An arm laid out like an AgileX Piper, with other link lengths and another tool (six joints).
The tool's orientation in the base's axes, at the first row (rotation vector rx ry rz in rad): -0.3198 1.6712 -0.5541
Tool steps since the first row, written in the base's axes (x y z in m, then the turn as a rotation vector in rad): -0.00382 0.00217 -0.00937 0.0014 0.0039 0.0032; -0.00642 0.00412 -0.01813 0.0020 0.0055 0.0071; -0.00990 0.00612 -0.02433 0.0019 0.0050 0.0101; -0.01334 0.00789 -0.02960 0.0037 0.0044 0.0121; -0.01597 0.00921 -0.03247 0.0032 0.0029 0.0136; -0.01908 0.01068 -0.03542 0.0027 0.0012 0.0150; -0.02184 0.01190 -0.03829 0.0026 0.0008 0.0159; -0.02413 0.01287 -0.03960 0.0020 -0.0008 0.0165
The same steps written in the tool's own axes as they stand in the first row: 0.00749 0.00639 -0.00319 -0.0049 0.0017 0.0004; 0.01437 0.01239 -0.00520 -0.0091 0.0011 0.0003; 0.01921 0.01699 -0.00834 -0.0114 -0.0009 0.0000; 0.02338 0.02092 -0.01149 -0.0131 -0.0023 0.0016; 0.02560 0.02328 -0.01401 -0.0135 -0.0044 0.0013; 0.02791 0.02577 -0.01702 -0.0138 -0.0066 0.0009; 0.03020 0.02804 -0.01965 -0.0143 -0.0074 0.0008; 0.03123 0.02932 -0.02194 -0.0139 -0.0092 0.0004
